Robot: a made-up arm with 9 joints. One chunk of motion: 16 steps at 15 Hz.
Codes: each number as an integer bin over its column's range. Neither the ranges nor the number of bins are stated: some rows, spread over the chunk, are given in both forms.
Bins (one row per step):
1: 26 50 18 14 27 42 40 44 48
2: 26 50 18 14 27 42 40 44 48
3: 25 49 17 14 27 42 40 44 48
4: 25 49 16 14 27 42 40 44 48
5: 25 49 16 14 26 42 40 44 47
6: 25 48 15 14 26 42 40 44 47
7: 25 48 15 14 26 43 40 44 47
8: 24 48 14 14 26 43 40 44 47
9: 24 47 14 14 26 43 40 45 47
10: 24 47 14 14 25 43 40 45 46
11: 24 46 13 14 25 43 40 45 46
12: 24 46 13 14 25 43 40 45 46
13: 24 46 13 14 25 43 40 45 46
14: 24 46 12 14 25 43 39 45 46
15: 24 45 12 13 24 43 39 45 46
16: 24 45 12 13 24 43 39 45 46
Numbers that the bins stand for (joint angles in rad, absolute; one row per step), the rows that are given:
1: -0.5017 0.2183 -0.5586 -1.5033 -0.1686 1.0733 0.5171 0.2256 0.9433
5: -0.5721 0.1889 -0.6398 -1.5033 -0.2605 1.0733 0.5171 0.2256 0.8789
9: -0.6424 0.1302 -0.7211 -1.5033 -0.2605 1.1613 0.5171 0.2700 0.8789
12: -0.6424 0.1008 -0.7617 -1.5033 -0.3524 1.1613 0.5171 0.2700 0.8144
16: -0.6424 0.0714 -0.8024 -1.5981 -0.4443 1.1613 0.4257 0.2700 0.8144
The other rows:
2: -0.5017 0.2183 -0.5586 -1.5033 -0.1686 1.0733 0.5171 0.2256 0.9433
3: -0.5721 0.1889 -0.5992 -1.5033 -0.1686 1.0733 0.5171 0.2256 0.9433
4: -0.5721 0.1889 -0.6398 -1.5033 -0.1686 1.0733 0.5171 0.2256 0.9433
6: -0.5721 0.1595 -0.6805 -1.5033 -0.2605 1.0733 0.5171 0.2256 0.8789
7: -0.5721 0.1595 -0.6805 -1.5033 -0.2605 1.1613 0.5171 0.2256 0.8789
8: -0.6424 0.1595 -0.7211 -1.5033 -0.2605 1.1613 0.5171 0.2256 0.8789
10: -0.6424 0.1302 -0.7211 -1.5033 -0.3524 1.1613 0.5171 0.2700 0.8144
11: -0.6424 0.1008 -0.7617 -1.5033 -0.3524 1.1613 0.5171 0.2700 0.8144
13: -0.6424 0.1008 -0.7617 -1.5033 -0.3524 1.1613 0.5171 0.2700 0.8144
14: -0.6424 0.1008 -0.8024 -1.5033 -0.3524 1.1613 0.4257 0.2700 0.8144
15: -0.6424 0.0714 -0.8024 -1.5981 -0.4443 1.1613 0.4257 0.2700 0.8144

